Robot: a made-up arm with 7 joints.
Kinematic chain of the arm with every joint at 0, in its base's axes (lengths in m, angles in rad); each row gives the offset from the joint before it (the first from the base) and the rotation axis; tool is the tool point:
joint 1: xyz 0 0 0.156 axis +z
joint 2: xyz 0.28 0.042 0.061 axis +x
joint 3: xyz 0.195 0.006 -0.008 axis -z
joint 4: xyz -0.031 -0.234 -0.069 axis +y
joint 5: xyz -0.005 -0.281 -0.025 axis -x
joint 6: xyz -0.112 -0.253 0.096 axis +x
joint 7: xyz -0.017 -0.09 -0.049 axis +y
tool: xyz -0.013 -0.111 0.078
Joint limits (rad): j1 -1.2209..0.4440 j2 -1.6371..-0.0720 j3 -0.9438..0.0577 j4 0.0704..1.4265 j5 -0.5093..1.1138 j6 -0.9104..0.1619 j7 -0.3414..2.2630
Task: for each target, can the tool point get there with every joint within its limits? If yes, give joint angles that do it. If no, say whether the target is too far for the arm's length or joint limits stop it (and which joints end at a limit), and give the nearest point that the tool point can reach.
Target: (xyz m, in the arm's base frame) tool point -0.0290 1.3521 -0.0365
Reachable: no: joint limits stop it (at a limit: joint 1, joint 2, joint 3, joint 5, joint 7) | nearest point 0.5889 0.7498 0.4072 | short by 0.970 m
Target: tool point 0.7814 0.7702 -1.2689
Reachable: no: too far | nearest point 0.8531 0.6113 0.1664 | short by 1.446 m
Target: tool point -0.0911 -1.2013 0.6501
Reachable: yes | joints -1.0412 -0.6317 -0.6365 0.2269 -0.3449 -0.5248 1.5266
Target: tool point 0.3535 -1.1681 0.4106
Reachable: yes | joints -0.5767 -0.1936 -0.5802 0.1806 0.0019 -0.1101 1.0349
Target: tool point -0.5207 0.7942 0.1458
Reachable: no: joint limits stop it (at a limit: joint 1, joint 2, joint 3, joint 4, joint 5, joint 6, joint 7) | nearest point 0.0697 0.4974 0.6105 | short by 0.808 m
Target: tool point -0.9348 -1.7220 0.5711
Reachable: no: too far | nearest point -0.4537 -1.1780 0.4214 | short by 0.741 m
